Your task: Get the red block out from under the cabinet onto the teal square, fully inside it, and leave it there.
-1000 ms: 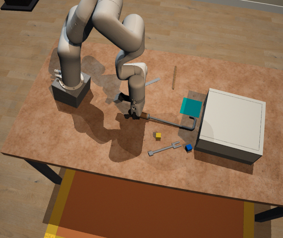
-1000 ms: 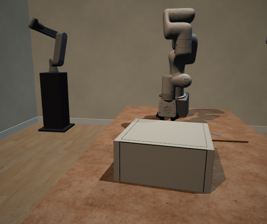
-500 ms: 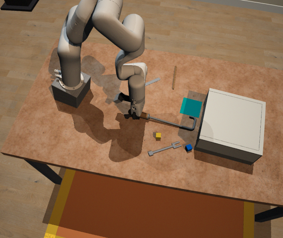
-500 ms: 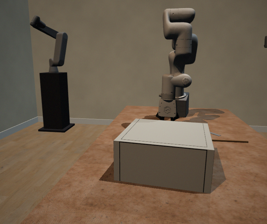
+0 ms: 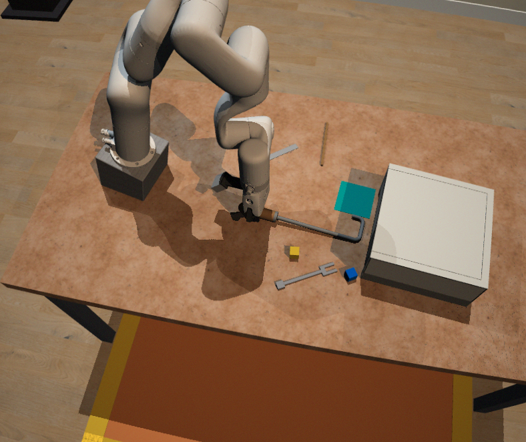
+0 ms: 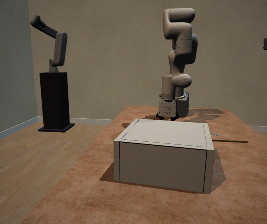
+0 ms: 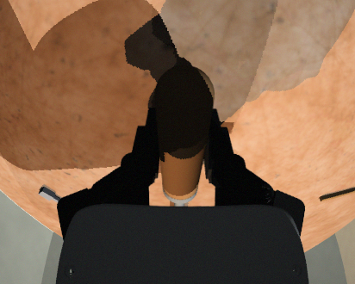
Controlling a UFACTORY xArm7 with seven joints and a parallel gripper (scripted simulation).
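My hand is 28 cm short of the teal square, 10 cm to the right of it and 2 cm above it. From my hand the other things lie so: flat grey strip (2 cm ahead, 23 cm to the left, 2 cm below); yellow cube (13 cm ahead, 11 cm to the right, 1 cm below); grey hook tool (14 cm ahead, 2 cm to the left, 1 cm below).
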